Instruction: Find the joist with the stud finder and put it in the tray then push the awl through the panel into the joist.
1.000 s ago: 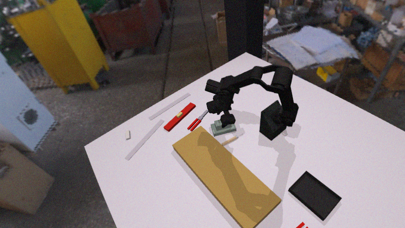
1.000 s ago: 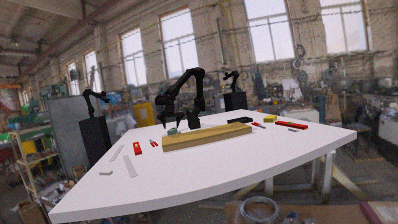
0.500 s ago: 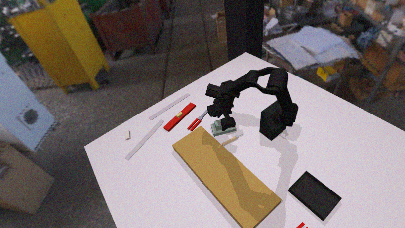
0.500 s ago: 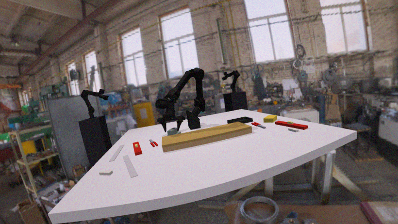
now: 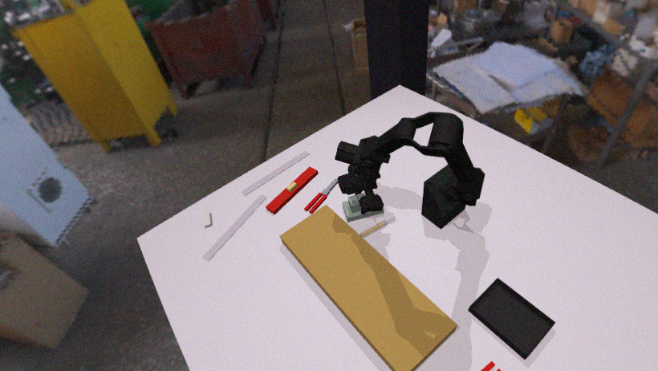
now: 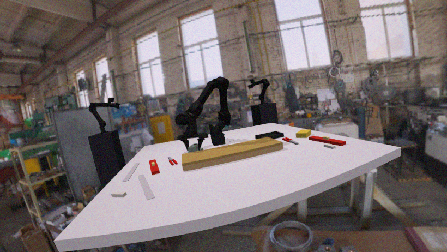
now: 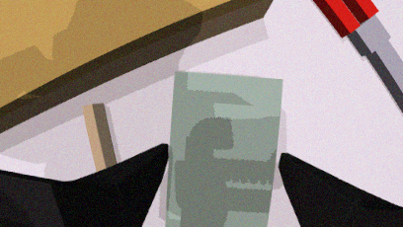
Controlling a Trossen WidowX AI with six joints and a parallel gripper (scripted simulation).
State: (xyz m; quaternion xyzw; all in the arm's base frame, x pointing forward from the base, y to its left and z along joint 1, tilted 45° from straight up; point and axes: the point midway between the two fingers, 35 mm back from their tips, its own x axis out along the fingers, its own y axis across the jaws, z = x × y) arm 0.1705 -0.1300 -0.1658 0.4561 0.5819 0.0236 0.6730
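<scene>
My gripper tip is 90 mm to the right of the awl and 20 mm above it. The rest, counted from my gripper tip: yellow block (700 mm to the left, 160 mm ahead, 10 mm below); then stud finder (20 mm behind, 20 mm above, 10 mm to the left); then black tray (520 mm to the left, 10 mm below).
</scene>
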